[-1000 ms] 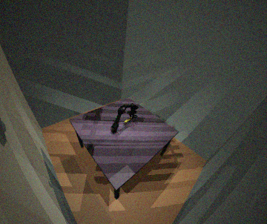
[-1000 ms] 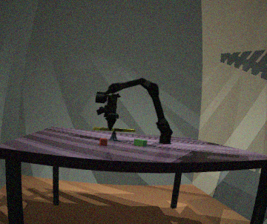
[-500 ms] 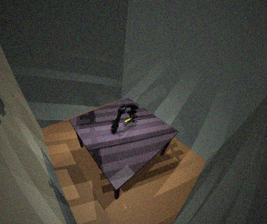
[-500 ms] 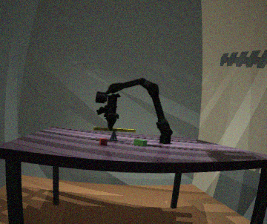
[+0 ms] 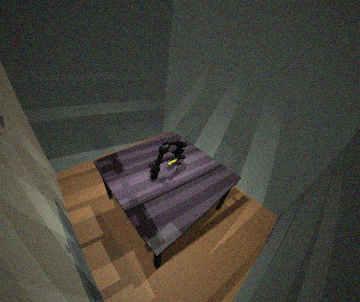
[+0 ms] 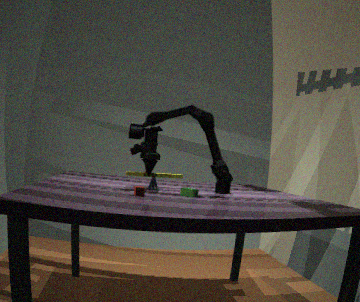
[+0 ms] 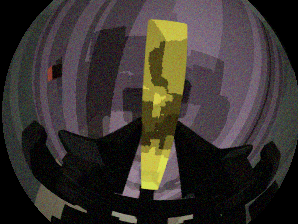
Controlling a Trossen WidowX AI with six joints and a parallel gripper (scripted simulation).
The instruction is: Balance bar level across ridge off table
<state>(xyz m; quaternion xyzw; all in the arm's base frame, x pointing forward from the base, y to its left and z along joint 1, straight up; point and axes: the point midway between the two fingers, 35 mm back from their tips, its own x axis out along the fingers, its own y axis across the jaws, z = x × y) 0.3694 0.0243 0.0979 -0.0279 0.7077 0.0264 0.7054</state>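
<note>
My gripper tip is 3 cm past the yellow bar. From my gripper tip the other things lie so: green block 17 cm to the left, 16 cm behind, 5 cm below; then red block 25 cm to the left, 5 cm below, 5 cm ahead.
</note>
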